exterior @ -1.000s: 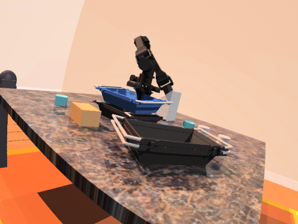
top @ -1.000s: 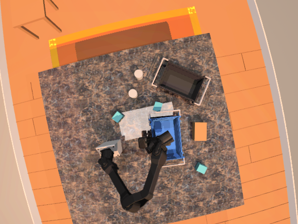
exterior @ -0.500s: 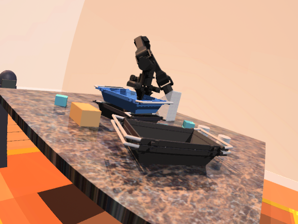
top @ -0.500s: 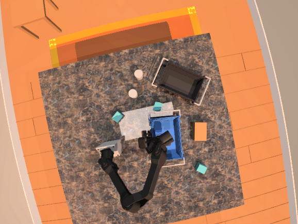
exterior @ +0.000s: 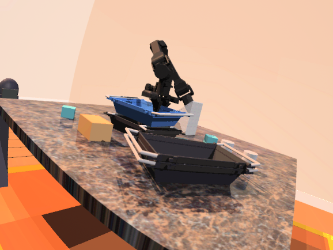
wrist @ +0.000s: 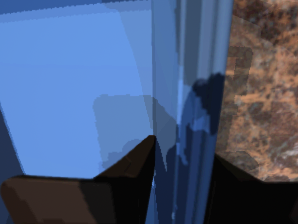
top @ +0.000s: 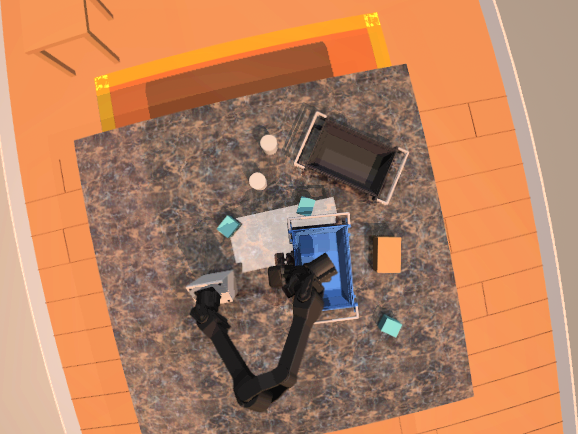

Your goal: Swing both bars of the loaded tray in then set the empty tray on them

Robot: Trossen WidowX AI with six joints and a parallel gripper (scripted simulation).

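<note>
Right now my gripper tip is 70 mm short of the blue tray, 20 mm to the left of it and 30 mm below it. Round my gripper tip: orange block 310 mm ahead, 50 mm to the right, 50 mm below.
</note>
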